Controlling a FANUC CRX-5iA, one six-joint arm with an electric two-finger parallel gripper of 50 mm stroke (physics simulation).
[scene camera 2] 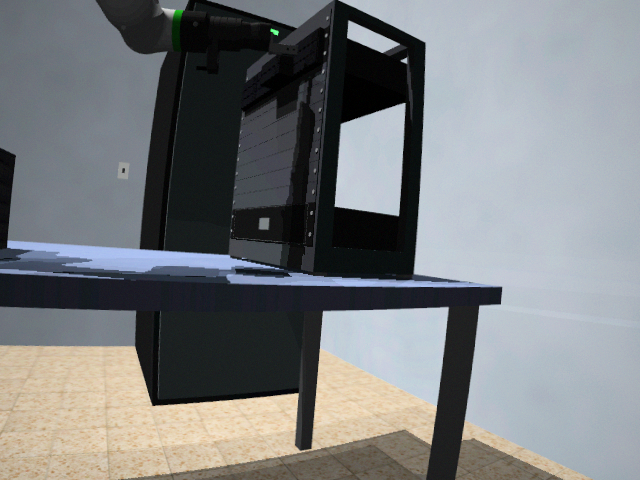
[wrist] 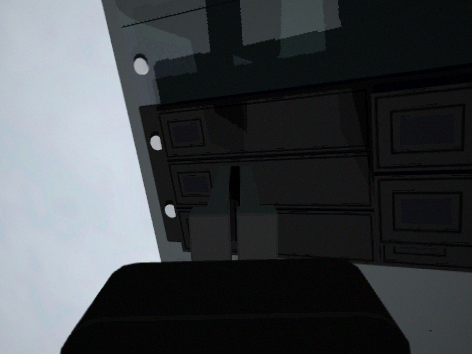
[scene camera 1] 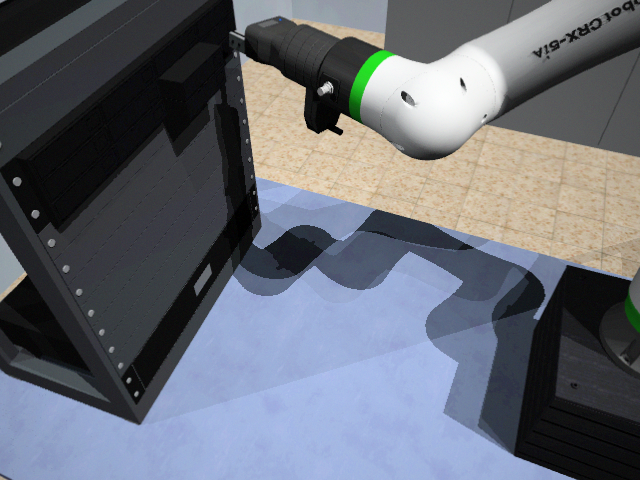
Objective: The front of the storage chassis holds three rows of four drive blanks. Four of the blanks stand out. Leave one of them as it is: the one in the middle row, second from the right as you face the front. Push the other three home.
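Places are measured from the arm's base along level axes (x back, y down, z right), in metres.
Where they show: gripper, fingertip midpoint: [scene camera 2: 297,51] [wrist: 236,188] [scene camera 1: 233,38].
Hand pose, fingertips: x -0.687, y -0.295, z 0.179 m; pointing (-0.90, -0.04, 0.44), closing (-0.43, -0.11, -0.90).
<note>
After its pixels a point has its place.
The storage chassis [scene camera 1: 85,155] {z -0.143, x -0.730, y -0.301 m} [scene camera 2: 311,55] {z 0.208, x -0.707, y -0.280 m} [wrist: 149,125] {z 0.248, x -0.718, y -0.266 m} is dark, at the rack's top. The wrist view is upside down. There, in the second column from the right, the middle-row blank [wrist: 426,210] {z 0.102, x -0.678, y -0.299 m} and the bottom-row blank [wrist: 426,129] {z 0.102, x -0.678, y -0.271 m} look nearer than the right-end column; in scene camera 1 a block [scene camera 1: 190,69] {z 0.044, x -0.690, y -0.313 m} stands out there. The right-end middle blank [wrist: 315,180] {z 0.148, x -0.710, y -0.299 m} and bottom blank [wrist: 295,125] {z 0.155, x -0.710, y -0.271 m} look level with each other. My gripper [scene camera 1: 236,41] {z 0.178, x -0.687, y -0.295 m} [scene camera 2: 296,50] {z 0.178, x -0.687, y -0.295 m} [wrist: 236,188] {z 0.178, x -0.687, y -0.295 m} is shut and empty, its tips before the right-end column; contact is unclear. The left columns are too dark to judge.
The open-frame rack [scene camera 1: 72,304] {z -0.234, x -0.754, y -0.135 m} [scene camera 2: 326,155] {z 0.265, x -0.729, y -0.043 m} [wrist: 132,100] {z 0.258, x -0.720, y -0.251 m} stands on the blue table [scene camera 1: 310,387] {z -0.092, x -0.497, y 0.207 m} [scene camera 2: 330,297] {z 0.421, x -0.643, y 0.225 m}. The block beside my fingers juts toward the arm. A tall dark cabinet [scene camera 2: 206,155] stands behind, and the black robot base [scene camera 1: 589,413] {z -0.128, x -0.094, y 0.011 m} is at the right.
</note>
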